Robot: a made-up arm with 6 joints.
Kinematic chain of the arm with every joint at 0, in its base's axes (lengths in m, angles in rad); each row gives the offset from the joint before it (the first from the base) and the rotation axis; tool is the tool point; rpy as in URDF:
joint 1: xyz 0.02 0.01 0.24 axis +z
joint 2: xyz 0.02 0 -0.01 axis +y
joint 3: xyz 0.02 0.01 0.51 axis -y
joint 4: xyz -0.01 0.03 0 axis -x
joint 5: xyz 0.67 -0.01 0 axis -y
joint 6: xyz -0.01 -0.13 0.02 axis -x
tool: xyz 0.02 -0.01 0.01 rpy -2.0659 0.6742 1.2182
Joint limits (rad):
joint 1: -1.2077..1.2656
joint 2: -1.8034..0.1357
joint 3: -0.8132..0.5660
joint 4: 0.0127..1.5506
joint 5: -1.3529..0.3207
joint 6: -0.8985..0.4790
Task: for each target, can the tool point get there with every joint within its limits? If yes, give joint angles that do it. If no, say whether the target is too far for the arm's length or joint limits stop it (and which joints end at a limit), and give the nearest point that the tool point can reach.
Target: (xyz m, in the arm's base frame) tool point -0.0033 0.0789 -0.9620
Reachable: no: joint limits stop it (at a limit: joint 1, joint 2, joint 3, joint 4, joint 5, joint 6) | nearest point 0.2736 0.4680 0.1674 | short by 1.226 m
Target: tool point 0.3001 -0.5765 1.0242
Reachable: yes | joints -0.9595 -0.0416 0.3196 0.2149 -0.6433 -0.4988
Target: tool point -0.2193 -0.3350 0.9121
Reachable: yes | joints 0.9389 -1.6205 -0.3648 1.0845 -0.2231 -0.3328
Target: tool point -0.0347 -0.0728 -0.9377
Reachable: no: joint limits stop it (at a limit: joint 1, joint 2, joint 3, joint 4, joint 5, joint 6) | nearest point 0.1047 -0.5066 0.1674 | short by 1.195 m
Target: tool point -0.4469 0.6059 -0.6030
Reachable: no: joint limits stop it (at a limit: joint 1, joint 2, joint 3, joint 4, joint 6) | nearest point 0.1499 0.6252 0.2598 | short by 1.049 m
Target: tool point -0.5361 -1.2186 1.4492
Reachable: no: too far | nearest point -0.3216 -0.7448 0.9859 | short by 0.697 m
